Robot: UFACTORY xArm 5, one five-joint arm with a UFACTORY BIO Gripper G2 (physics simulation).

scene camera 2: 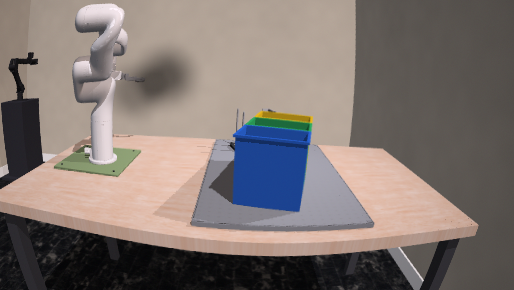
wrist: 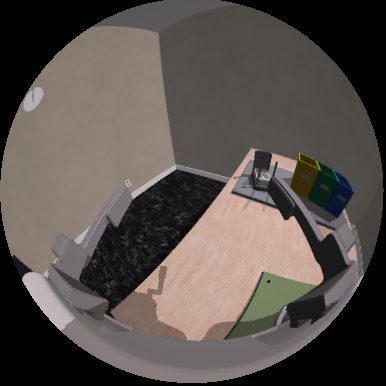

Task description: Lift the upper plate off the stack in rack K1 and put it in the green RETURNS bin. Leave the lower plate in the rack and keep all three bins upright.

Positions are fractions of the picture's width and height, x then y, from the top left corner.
Labels:
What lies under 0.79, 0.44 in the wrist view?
A yellow bin.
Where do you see a green bin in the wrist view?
0.85, 0.47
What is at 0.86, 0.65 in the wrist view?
My gripper.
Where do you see a blue bin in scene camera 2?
0.52, 0.57

